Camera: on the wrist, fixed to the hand. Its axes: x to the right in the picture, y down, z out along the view.
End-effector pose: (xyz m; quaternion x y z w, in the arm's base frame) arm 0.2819 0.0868 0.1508 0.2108 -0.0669 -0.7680 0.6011
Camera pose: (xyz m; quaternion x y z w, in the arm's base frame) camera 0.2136 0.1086 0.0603 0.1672 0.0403 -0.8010 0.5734
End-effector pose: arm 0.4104 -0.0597 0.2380 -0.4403 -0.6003 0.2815 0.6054
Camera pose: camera 0.4493 -0.1036 0.3374 -0.4702 -0.6387 0.1698 0.5850
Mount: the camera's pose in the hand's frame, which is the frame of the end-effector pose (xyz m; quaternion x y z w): 0.0141 -0.0992 -0.0573 -0.1049 0.0221 -0.0608 0.9924
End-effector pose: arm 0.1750 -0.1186 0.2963 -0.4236 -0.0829 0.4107 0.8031
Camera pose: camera 0.2702 -0.1735 0.3316 -0.5087 -0.1334 0.3407 0.7794
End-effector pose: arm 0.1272 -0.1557 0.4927 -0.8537 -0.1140 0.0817 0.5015
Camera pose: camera 0.1441 -0.1531 0.6068 -0.8947 -0.1625 0.0198 0.4156
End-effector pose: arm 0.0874 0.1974 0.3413 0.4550 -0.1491 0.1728 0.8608
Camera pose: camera 0.1487 0.1953 0.2435 0.3665 -0.1194 0.1136 0.9157
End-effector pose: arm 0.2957 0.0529 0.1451 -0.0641 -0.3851 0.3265 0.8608
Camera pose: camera 0.3939 -0.0076 0.1499 -0.1377 -0.4013 0.2299 0.8759
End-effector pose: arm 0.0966 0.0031 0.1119 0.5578 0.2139 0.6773 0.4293
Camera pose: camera 0.0767 0.0791 0.0273 0.4806 0.1846 0.6808 0.5210
